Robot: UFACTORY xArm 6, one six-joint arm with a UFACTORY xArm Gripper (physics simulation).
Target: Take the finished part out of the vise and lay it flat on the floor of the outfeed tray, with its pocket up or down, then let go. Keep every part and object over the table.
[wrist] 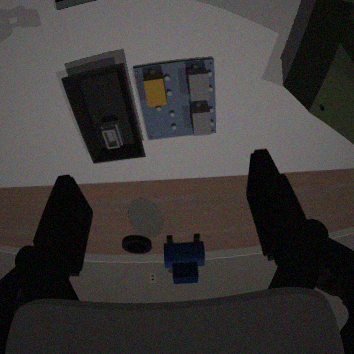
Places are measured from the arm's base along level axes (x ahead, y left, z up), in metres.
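Pixels of known places: gripper, fingertip midpoint: (pixel 161 183).
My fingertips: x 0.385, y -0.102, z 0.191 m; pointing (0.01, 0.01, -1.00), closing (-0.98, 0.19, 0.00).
Observation:
For each thing: its top centre in the pictures, then the offset to it from my fingertips. "spot": a spot on its surface instead.
- small grey part, top centre: (pixel 110 139) 0.194 m ahead, 0.164 m left, 0.358 m down
- blue board, surface spot: (pixel 180 112) spot: 0.025 m ahead, 0.177 m left, 0.396 m down
- yellow block, top centre: (pixel 154 92) 0.055 m ahead, 0.096 m left, 0.361 m down
A dark, walled tray (pixel 135 107), which looks like the outfeed tray, stands left of centre in the upper half of the wrist view. A small grey part (pixel 111 136) with a light rectangular rim around a hollow lies inside it, near the tray's lower end. The hollow appears to face up; whether the part is fully flat is hard to tell. My gripper (pixel 161 183) is wide open with nothing between its fingers. Its fingertips show below the tray, one to the left and one to the right, apart from the part. The vise cannot be made out with certainty.
A blue board (pixel 180 112) with a yellow block (pixel 155 90), two grey blocks and several pegs sits right of the tray. A dark green structure (pixel 320 60) stands at the upper right. A blue object (pixel 184 253) and a black round object (pixel 136 244) show near the bottom.

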